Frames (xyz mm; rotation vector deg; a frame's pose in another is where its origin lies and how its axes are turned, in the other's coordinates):
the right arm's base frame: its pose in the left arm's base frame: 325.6 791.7 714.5 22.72 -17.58 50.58
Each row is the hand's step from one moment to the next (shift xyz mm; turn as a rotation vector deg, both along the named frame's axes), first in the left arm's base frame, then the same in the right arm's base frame.
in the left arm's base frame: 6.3 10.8 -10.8 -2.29 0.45 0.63
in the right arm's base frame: 6.6 -1.1 -15.1 -0.80 2.21 0.57
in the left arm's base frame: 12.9 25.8 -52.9 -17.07 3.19 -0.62
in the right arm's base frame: 3.3 -6.5 -59.8 -8.31 15.25 -0.36
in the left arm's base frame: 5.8 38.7 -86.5 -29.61 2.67 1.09
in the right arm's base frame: -6.2 -0.5 -94.7 -15.47 25.28 2.60
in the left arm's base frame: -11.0 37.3 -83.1 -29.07 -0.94 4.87
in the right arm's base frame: -15.8 12.8 -89.5 -16.04 23.57 7.54
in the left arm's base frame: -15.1 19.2 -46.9 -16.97 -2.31 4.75
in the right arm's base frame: -15.5 13.2 -48.8 -9.77 13.15 6.89
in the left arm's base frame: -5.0 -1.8 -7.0 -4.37 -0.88 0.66
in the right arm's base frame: -7.1 1.5 -4.9 -2.95 3.11 1.41
